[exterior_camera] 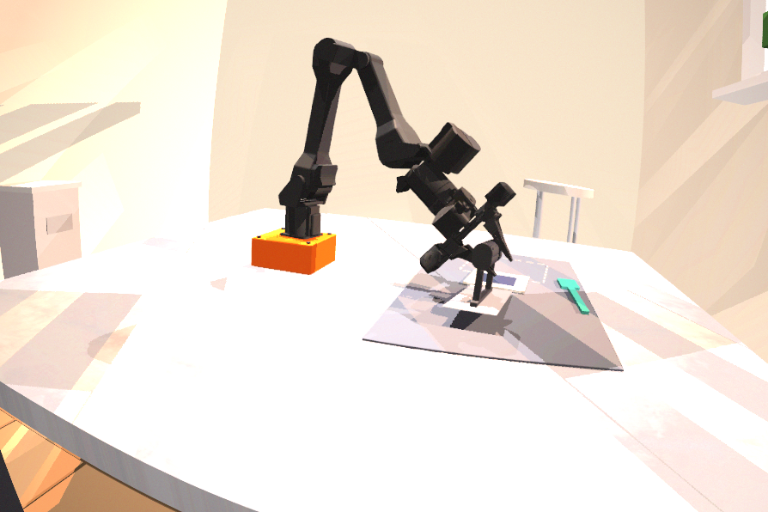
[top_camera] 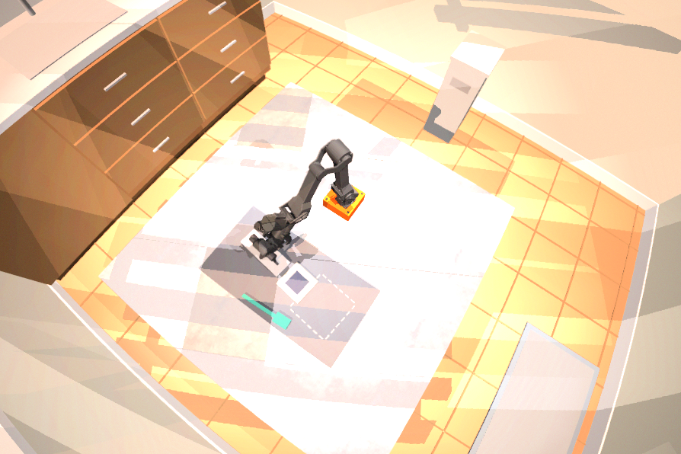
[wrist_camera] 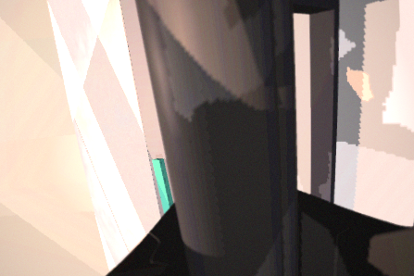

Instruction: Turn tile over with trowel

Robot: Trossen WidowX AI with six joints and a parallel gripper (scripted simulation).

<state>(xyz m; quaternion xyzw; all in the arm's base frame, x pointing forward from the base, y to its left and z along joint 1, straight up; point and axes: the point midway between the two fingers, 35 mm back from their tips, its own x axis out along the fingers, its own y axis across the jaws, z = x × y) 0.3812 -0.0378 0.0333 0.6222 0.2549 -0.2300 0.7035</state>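
The grey mat lies 12 cm to the left of my gripper tip, 8 cm below it and 2 cm behind it. Also, from my gripper tip: teal trowel (16 cm to the left, 12 cm ahead, 6 cm below); white tile (15 cm to the left, 6 cm below, 4 cm behind); grey trowel (3 cm behind, 1 cm below).
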